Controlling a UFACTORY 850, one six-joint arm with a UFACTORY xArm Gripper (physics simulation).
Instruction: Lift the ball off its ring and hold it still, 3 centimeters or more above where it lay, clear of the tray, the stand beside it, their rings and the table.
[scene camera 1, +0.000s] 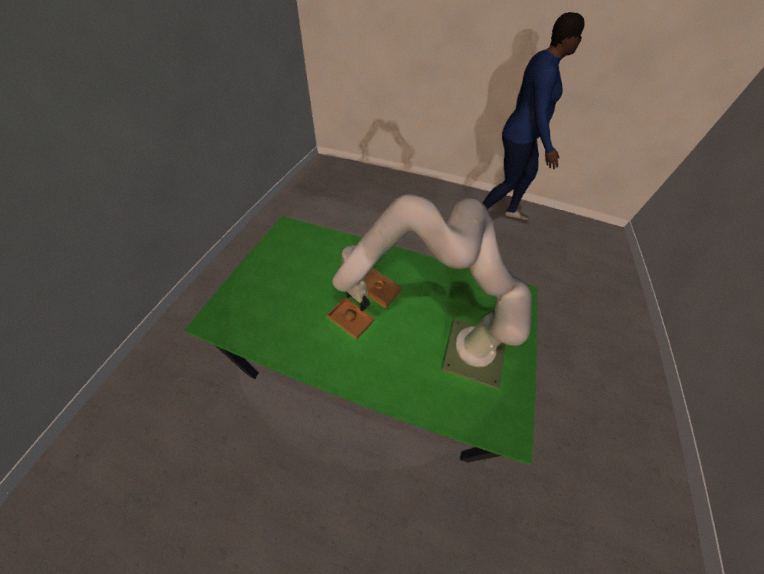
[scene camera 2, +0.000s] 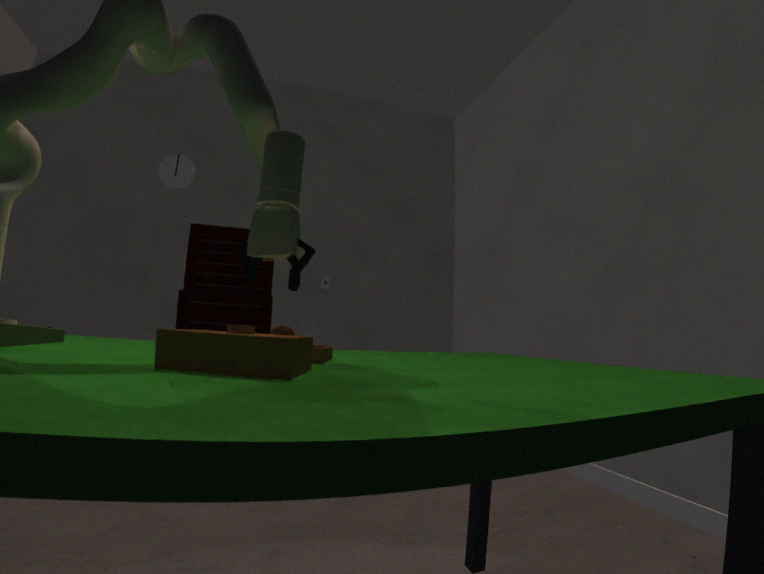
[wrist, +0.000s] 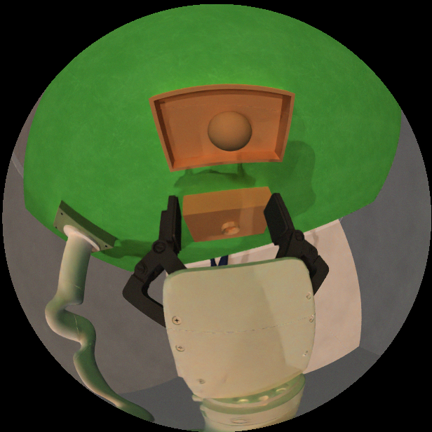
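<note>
The brown ball (scene camera 1: 350, 314) (scene camera 2: 282, 330) (wrist: 230, 131) rests inside the shallow orange tray (scene camera 1: 362, 321) (scene camera 2: 321, 354) (wrist: 180, 120); its ring is hidden beneath it. The orange block-like stand (scene camera 1: 386, 297) (scene camera 2: 234, 354) (wrist: 202, 227) is beside the tray, with a small ring (scene camera 2: 240, 328) on top. My gripper (scene camera 1: 363, 303) (scene camera 2: 272, 287) (wrist: 225, 202) is open and empty, with its fingertips well above the tray and stand. In the wrist view the ball lies beyond the fingertips, not between them.
The green table (scene camera 1: 277, 333) (scene camera 2: 494, 395) (wrist: 100, 100) carries the arm's base plate (scene camera 1: 457, 364) (wrist: 62, 215). The arm arches over the table from that plate. A person in blue (scene camera 1: 532, 111) is by the far wall. A dark red cabinet (scene camera 2: 216, 259) stands behind the table.
</note>
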